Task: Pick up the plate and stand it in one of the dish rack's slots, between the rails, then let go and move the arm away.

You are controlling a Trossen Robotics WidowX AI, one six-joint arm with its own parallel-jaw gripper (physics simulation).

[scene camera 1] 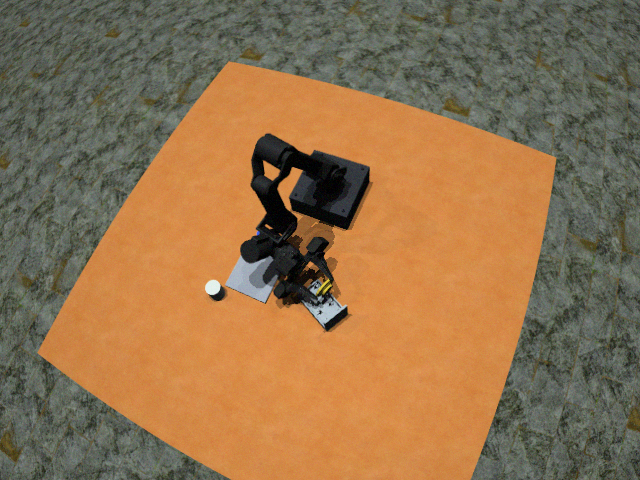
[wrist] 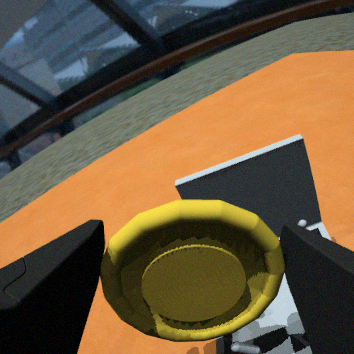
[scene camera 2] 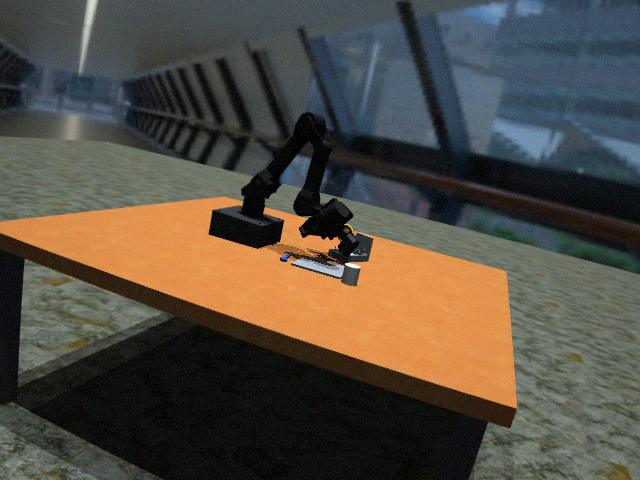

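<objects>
A grey dish rack rests on the table, and my gripper holds a yellow plate, clear of everything else.
</objects>
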